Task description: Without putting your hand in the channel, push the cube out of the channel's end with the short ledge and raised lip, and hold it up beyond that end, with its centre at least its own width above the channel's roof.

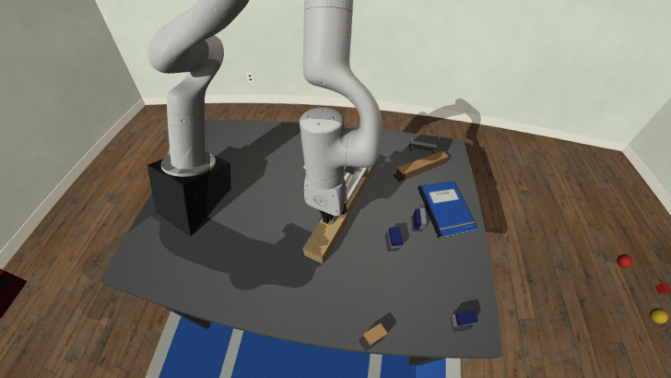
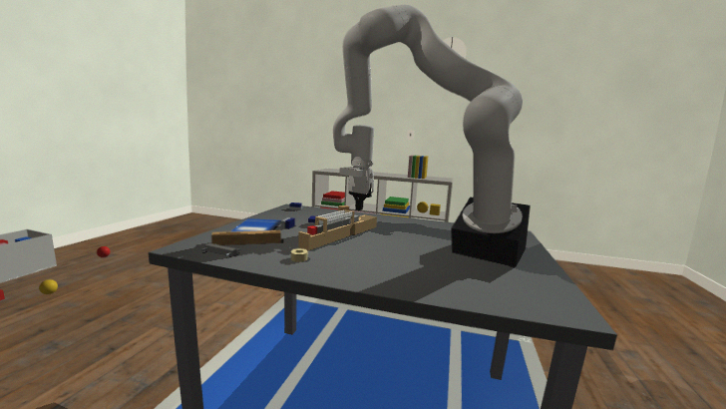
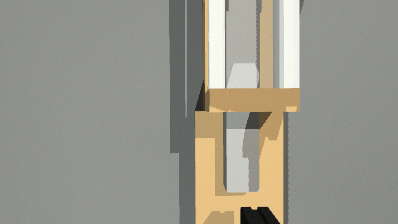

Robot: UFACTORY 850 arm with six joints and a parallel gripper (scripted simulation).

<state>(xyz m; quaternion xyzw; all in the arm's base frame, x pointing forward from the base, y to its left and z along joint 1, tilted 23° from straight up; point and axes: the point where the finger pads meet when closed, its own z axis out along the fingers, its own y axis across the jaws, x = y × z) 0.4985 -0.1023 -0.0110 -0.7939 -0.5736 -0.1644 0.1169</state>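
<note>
The red cube lies 80 mm ahead of my hand, 270 mm to the left of it and 50 mm below it. Also, from my hand: wooden channel: 40 mm ahead, 140 mm to the left, 50 mm below; then tape roll: 60 mm ahead, 390 mm to the left, 90 mm below; then small wooden block: 170 mm ahead, 280 mm to the right, 90 mm below.
</note>
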